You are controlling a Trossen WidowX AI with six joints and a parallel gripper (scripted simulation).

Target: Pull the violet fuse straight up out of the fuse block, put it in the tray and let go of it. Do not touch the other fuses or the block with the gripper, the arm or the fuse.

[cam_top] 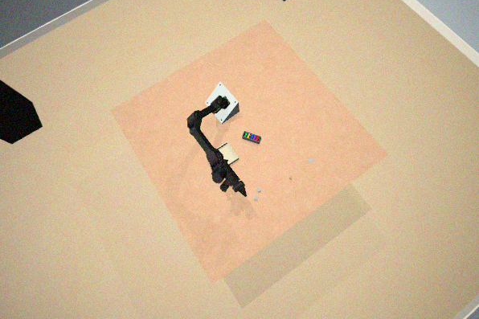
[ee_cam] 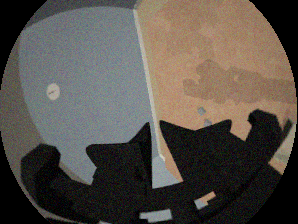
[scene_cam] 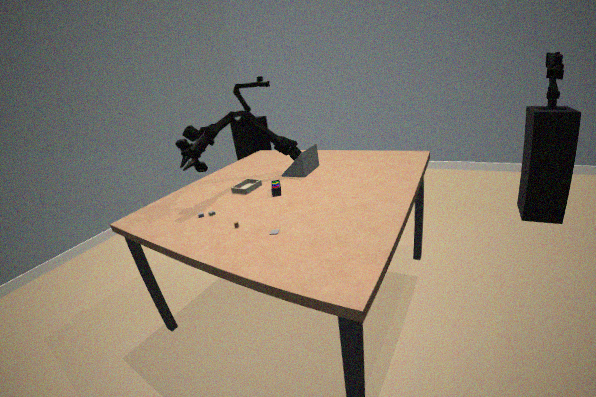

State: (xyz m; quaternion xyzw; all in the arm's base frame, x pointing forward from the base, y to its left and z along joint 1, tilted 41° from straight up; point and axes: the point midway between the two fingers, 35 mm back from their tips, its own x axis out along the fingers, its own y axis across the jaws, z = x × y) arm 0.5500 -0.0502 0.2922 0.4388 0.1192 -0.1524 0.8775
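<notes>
The violet fuse lies 300 mm behind my gripper tip, 260 mm to the left of it and 190 mm below it. Round my gripper tip: tray (320 mm behind, 220 mm below, 60 mm to the left).
</notes>
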